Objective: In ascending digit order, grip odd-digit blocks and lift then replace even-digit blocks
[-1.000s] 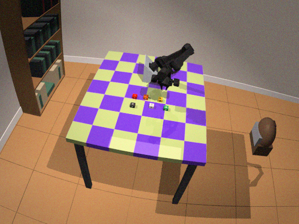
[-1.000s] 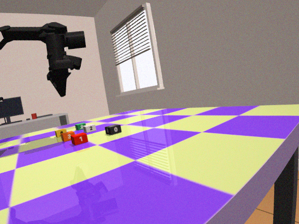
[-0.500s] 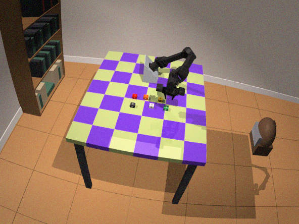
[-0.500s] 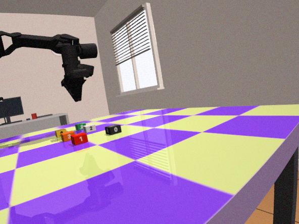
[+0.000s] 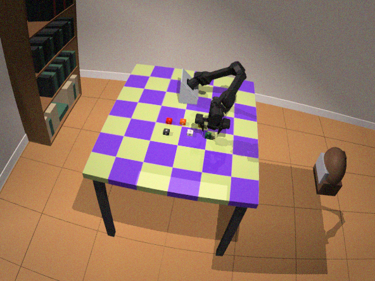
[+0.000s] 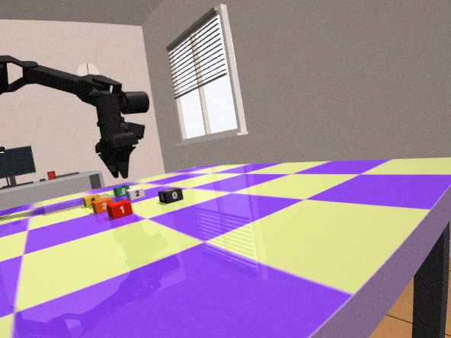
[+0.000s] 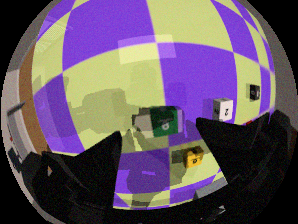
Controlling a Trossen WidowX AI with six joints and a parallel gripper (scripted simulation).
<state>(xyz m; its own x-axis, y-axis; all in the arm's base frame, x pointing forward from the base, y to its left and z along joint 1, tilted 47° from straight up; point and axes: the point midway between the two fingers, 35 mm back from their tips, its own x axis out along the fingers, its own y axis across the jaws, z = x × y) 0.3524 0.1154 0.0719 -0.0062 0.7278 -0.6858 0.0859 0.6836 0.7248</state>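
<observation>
Now: the green block 10 mm behind my gripper tip, 10 mm to the right of it and 30 mm below it. Also, from my gripper tip: orange block marked 3: 100 mm behind, 150 mm to the right, 30 mm below; then yellow block: 90 mm behind, 50 mm to the right, 30 mm below; then white block marked 2: 20 mm behind, 110 mm to the right, 30 mm below.
</observation>
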